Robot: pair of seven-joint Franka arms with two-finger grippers.
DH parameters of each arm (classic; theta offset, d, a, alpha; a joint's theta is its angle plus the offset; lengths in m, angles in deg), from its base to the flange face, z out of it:
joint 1: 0 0.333 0 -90
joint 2: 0 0 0 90
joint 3: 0 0.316 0.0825 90
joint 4: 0 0 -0.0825 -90
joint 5: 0 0.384 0 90
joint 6: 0 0 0.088 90
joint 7: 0 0.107 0 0
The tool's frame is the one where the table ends.
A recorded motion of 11 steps. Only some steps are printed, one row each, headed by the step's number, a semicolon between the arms.
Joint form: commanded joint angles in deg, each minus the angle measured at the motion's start. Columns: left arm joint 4, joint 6, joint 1, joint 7, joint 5, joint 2, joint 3; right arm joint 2, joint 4, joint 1, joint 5, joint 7, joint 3, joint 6.
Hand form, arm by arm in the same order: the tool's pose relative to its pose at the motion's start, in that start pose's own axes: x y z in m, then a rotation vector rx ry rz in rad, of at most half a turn. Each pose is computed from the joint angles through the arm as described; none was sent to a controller.
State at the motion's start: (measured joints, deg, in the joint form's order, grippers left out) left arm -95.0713 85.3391 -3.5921 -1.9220 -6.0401 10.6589 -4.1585; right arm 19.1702 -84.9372 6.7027 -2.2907 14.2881 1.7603 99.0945
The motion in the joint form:
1: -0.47 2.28 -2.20 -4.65 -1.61 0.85 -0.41; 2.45 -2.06 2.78 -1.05 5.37 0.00 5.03
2: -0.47 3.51 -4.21 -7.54 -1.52 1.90 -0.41; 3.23 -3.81 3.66 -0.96 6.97 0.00 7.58
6: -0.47 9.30 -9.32 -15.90 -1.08 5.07 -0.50; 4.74 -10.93 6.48 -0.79 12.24 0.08 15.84
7: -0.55 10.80 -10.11 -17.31 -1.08 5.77 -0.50; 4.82 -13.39 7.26 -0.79 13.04 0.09 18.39
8: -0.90 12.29 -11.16 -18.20 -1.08 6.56 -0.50; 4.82 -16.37 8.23 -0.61 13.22 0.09 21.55
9: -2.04 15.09 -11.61 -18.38 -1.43 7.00 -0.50; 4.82 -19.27 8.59 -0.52 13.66 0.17 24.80
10: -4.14 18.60 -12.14 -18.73 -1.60 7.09 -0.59; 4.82 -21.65 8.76 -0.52 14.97 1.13 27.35
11: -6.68 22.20 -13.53 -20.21 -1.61 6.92 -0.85; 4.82 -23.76 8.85 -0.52 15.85 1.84 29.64
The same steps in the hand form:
1: 0.0074 0.0279 0.0109 -0.0160 0.0100 -0.0392; 0.0050 -0.0342 0.0361 -0.0158 0.0163 0.0383
2: 0.0136 0.0472 0.0211 -0.0043 0.0096 -0.0592; 0.0046 -0.0458 0.0555 -0.0141 0.0169 0.0490
6: 0.0329 0.0980 0.0495 0.0187 0.0487 -0.1263; -0.0087 -0.0797 0.1184 -0.0127 0.0121 0.0842
7: 0.0374 0.1060 0.0558 0.0185 0.0601 -0.1394; -0.0156 -0.0876 0.1354 -0.0124 0.0127 0.0823
8: 0.0414 0.1162 0.0658 0.0215 0.0649 -0.1400; -0.0251 -0.0968 0.1545 -0.0085 0.0149 0.0677
9: 0.0465 0.1204 0.0758 0.0119 0.0834 -0.1395; -0.0329 -0.0999 0.1726 -0.0034 0.0195 0.0664
10: 0.0495 0.1249 0.0897 0.0058 0.1044 -0.1403; -0.0431 -0.1092 0.1871 0.0043 0.0200 0.0689
11: 0.0477 0.1389 0.1067 0.0064 0.1233 -0.1435; -0.0519 -0.1152 0.1997 0.0107 0.0209 0.0695

